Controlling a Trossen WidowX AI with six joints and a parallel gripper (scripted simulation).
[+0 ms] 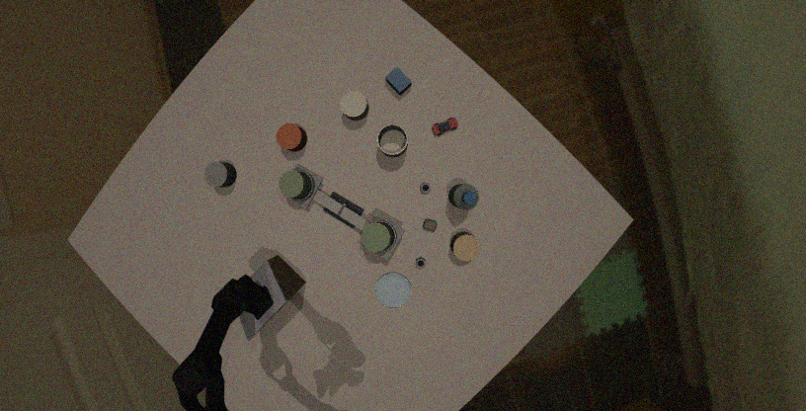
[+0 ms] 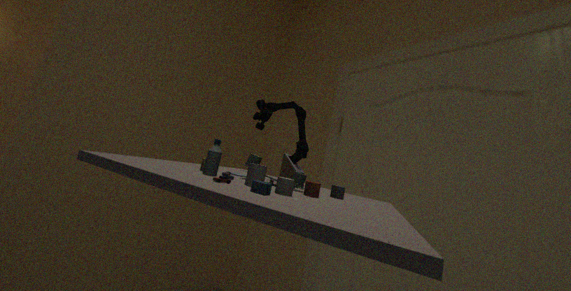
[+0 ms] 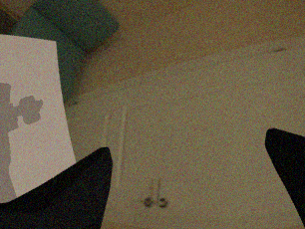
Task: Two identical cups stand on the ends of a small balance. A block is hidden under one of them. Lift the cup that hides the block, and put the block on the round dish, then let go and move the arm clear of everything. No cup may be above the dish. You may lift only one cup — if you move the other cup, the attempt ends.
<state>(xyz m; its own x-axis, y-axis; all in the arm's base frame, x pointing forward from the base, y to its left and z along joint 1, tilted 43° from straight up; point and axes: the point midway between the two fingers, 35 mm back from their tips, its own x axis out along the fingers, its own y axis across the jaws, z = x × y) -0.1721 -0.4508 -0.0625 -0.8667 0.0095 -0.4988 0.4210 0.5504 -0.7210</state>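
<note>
Now: gripper tip 460 mm short of the teal block, 530 mm to the right of it and 370 mm above it. Also, from my gripper tip: yellow cylinder: 670 mm ahead, 110 mm to the left, 370 mm below; then pale blue round dish: 430 mm ahead, 150 mm to the left, 410 mm below; then balance beam: 500 mm ahead, 400 mm to the left, 370 mm below.
</note>
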